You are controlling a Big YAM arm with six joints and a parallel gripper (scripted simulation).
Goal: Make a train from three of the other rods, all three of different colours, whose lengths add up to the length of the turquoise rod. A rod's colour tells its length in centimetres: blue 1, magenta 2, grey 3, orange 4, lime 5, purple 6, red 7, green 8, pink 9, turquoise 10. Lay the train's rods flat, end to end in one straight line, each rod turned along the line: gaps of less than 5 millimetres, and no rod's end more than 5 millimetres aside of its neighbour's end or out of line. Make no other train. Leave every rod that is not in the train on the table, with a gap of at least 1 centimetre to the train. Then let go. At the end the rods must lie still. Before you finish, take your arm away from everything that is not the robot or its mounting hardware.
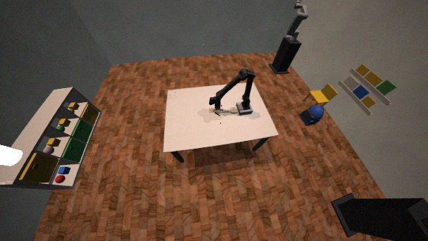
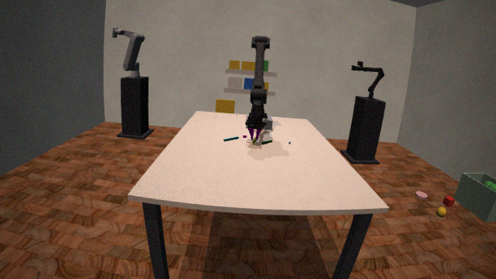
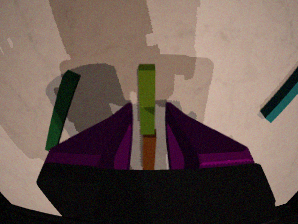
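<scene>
My hand is 1 cm short of the lime rod and 1 cm above it. Round my hand: magenta rod 6 cm behind, 5 cm to the right, 1 cm below; then orange rod 4 cm behind, 1 cm to the left, 1 cm below; then green rod 7 cm to the left, 1 cm below, 1 cm ahead.
</scene>
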